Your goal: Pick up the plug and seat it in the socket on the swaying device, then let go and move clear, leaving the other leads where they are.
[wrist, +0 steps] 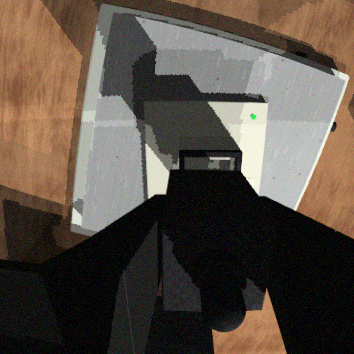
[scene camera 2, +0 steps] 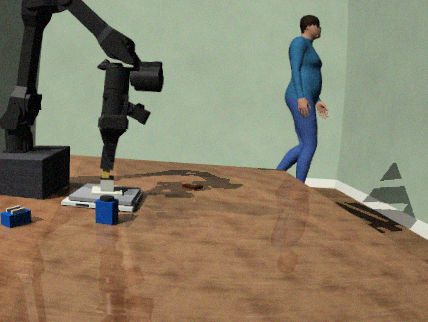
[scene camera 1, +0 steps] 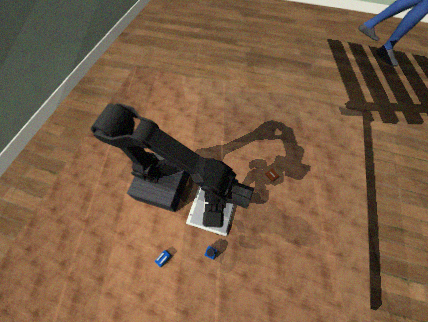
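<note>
My gripper (scene camera 2: 106, 169) (wrist: 209, 207) points down over the device and is shut on the plug. The plug (scene camera 2: 105, 174) shows as a small yellow piece below the fingertips in scene camera 2; the fingers hide it in the wrist view. The socket (scene camera 2: 107, 185) (wrist: 182, 161) is a pale upright block with a dark-rimmed opening, on a cream plate. The plug is right at its top edge; whether its tip is inside I cannot tell. Part of the opening shows just beyond the fingertips in the wrist view. The device (scene camera 1: 196, 219) (scene camera 2: 131, 195) (wrist: 300, 125) is a flat grey-and-white slab.
A blue block with pale strips (scene camera 1: 162, 258) (scene camera 2: 16, 218) and a blue block with a dark round top (scene camera 1: 211, 252) (scene camera 2: 106, 213) stand near the device. A small red-brown piece (scene camera 1: 272, 174) (scene camera 2: 192, 186) lies on its other side. A person (scene camera 2: 304, 90) is in the background.
</note>
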